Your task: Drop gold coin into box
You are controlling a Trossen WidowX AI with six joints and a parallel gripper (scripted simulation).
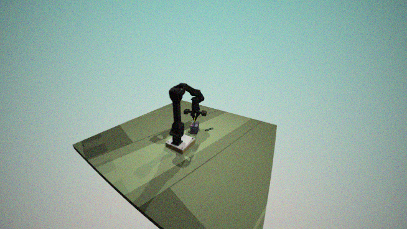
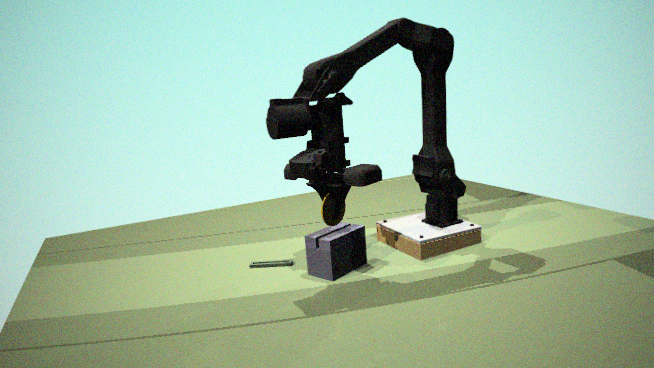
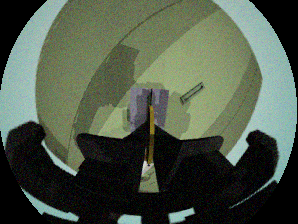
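Right now the coin is 20 mm above my gripper tip.
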